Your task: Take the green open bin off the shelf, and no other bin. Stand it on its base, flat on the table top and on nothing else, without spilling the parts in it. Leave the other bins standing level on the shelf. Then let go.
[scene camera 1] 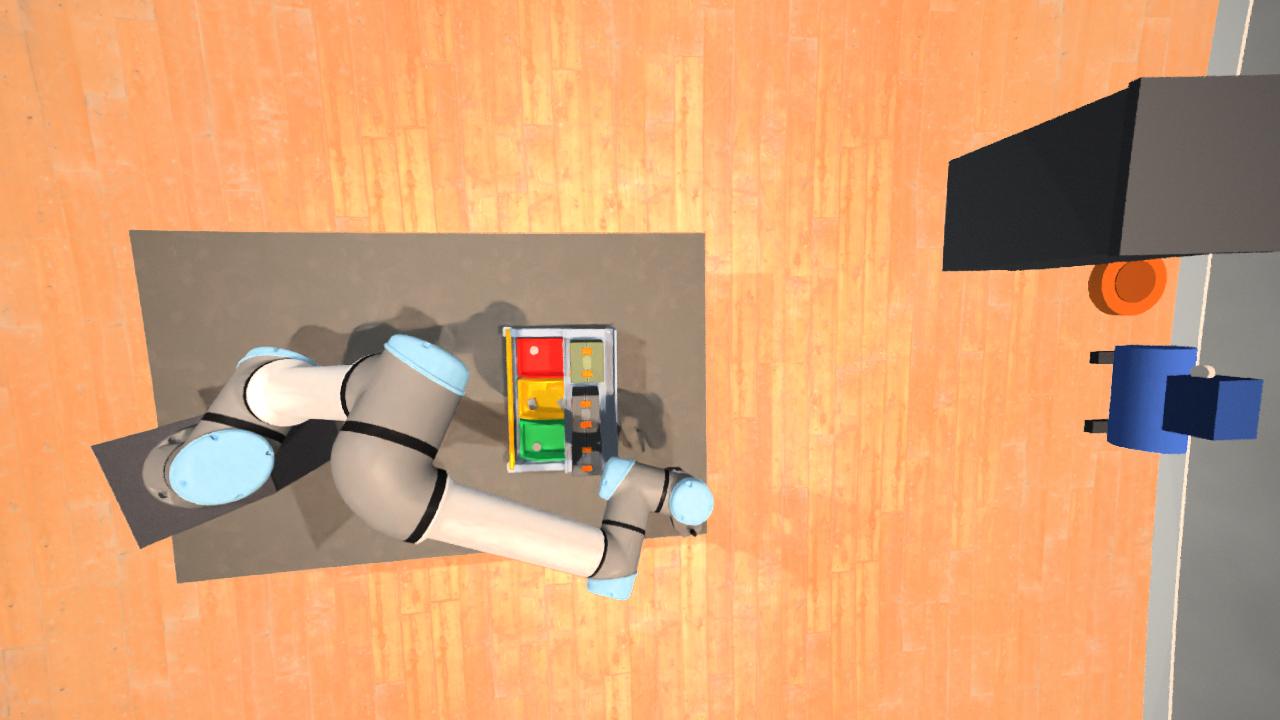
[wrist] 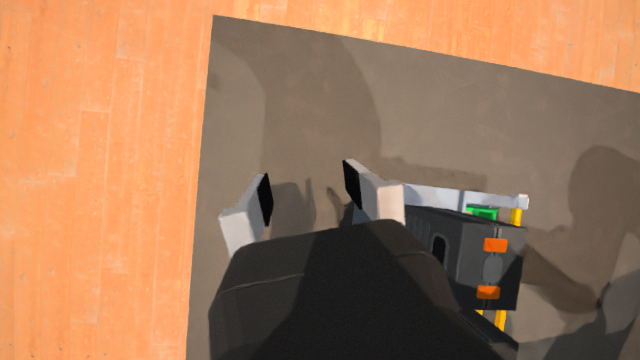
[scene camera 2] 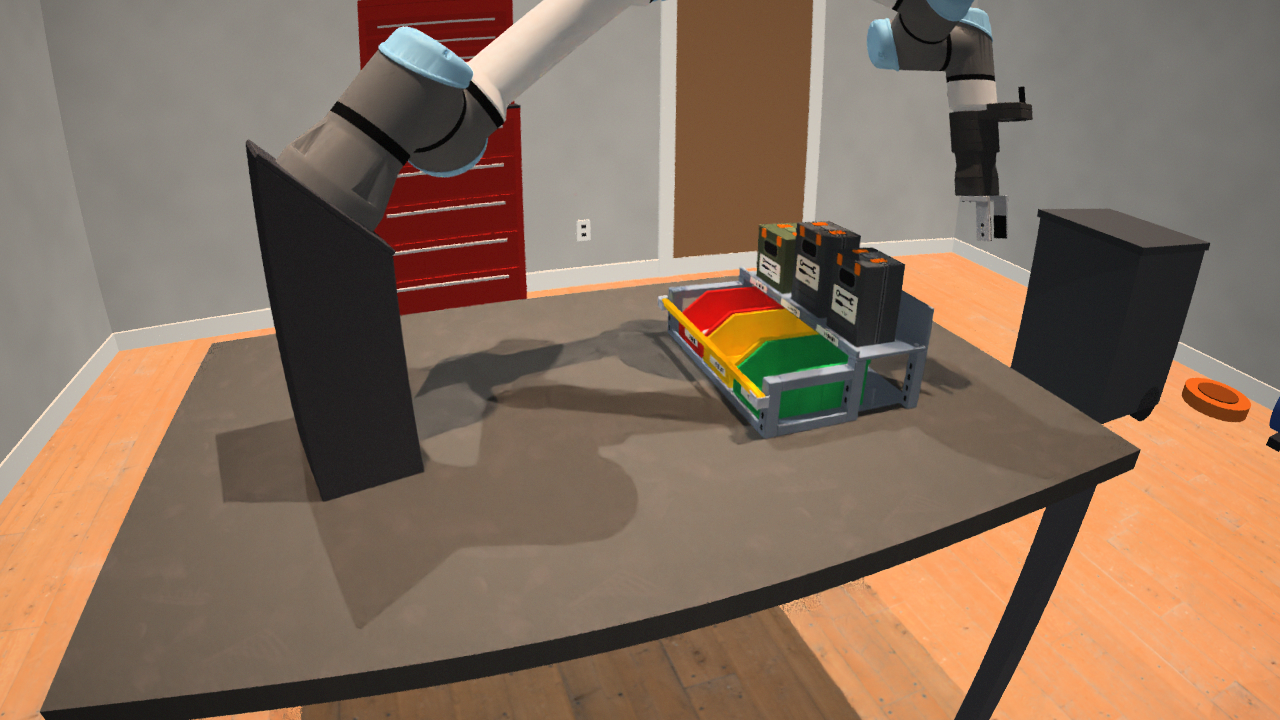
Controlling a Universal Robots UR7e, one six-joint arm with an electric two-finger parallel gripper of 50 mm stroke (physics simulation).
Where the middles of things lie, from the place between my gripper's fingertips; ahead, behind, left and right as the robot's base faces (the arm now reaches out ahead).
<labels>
I see my gripper 250 mm past the olive case (scene camera 2: 786, 253), 240 mm to the right of it and 110 mm above it. Round my hand: yellow bin (scene camera 2: 739, 336) 330 mm behind, 220 mm below, 100 mm to the left; green open bin (scene camera 2: 775, 357) 300 mm behind, 220 mm below, 10 mm to the right; red bin (scene camera 2: 713, 308) 360 mm behind, 220 mm below, 210 mm to the left.
</labels>
